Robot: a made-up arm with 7 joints.
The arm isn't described. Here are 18 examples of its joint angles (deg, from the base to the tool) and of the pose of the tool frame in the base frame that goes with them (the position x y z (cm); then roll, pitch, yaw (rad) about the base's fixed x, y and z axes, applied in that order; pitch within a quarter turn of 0, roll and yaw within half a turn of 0).
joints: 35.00 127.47 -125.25 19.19 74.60 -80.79 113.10
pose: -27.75 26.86 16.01 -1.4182 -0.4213 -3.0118
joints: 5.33 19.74 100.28 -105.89 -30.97 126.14 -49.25
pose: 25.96 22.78 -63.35 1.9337 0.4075 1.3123
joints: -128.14 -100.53 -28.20 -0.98 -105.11 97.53 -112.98
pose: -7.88 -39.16 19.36 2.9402 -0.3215 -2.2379
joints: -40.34 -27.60 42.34 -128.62 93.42 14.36 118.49
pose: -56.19 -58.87 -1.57 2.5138 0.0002 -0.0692
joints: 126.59 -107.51 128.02 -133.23 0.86 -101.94 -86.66
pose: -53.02 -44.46 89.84 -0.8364 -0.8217 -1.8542
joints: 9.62 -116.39 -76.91 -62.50 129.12 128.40 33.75
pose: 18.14 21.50 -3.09 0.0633 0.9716 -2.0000
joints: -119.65 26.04 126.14 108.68 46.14 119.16 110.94
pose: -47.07 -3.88 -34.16 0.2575 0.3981 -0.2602
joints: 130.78 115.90 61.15 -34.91 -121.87 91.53 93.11
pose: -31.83 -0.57 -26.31 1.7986 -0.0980 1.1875
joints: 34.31 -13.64 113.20 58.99 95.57 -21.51 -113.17
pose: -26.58 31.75 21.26 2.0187 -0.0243 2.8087
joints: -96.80 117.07 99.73 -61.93 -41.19 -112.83 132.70
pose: 24.52 39.77 16.06 -0.2177 0.8623 -2.0650
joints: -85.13 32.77 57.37 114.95 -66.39 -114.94 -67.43
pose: -0.55 3.09 -18.47 -0.5644 0.6273 0.6057
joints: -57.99 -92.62 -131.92 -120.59 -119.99 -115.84 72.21
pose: 32.55 -15.06 -44.82 -3.1153 -0.0616 0.9753
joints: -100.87 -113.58 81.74 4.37 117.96 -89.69 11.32
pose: -45.54 9.09 14.09 -2.2456 0.0146 -0.5952
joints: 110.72 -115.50 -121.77 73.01 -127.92 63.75 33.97
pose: -25.95 54.47 15.02 -0.3187 -0.4227 -1.4957
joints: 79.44 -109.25 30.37 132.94 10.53 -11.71 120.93
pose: -79.36 -4.04 43.17 -2.8592 0.9883 -0.7573
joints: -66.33 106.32 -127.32 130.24 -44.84 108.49 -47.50
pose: -100.90 -15.16 48.29 -0.5703 -0.7824 0.4571
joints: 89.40 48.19 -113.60 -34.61 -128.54 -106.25 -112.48
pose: -49.45 -38.37 55.21 1.7589 0.7903 -1.1882
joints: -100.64 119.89 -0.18 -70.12 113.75 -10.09 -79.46
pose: -42.69 0.28 41.90 -2.7166 0.0731 -1.0138
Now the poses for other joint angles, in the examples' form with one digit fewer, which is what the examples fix.
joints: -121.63 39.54 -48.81 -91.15 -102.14 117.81 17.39
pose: -42.1 69.0 -1.8 1.960 -1.302 1.667
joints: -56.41 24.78 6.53 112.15 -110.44 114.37 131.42
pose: 11.8 -26.3 -5.5 2.047 0.354 -2.109
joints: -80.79 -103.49 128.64 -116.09 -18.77 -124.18 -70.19
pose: -70.8 -6.3 -70.3 -2.578 0.813 2.917
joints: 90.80 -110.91 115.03 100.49 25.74 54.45 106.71
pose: 0.8 15.9 55.8 2.562 -0.479 -3.073
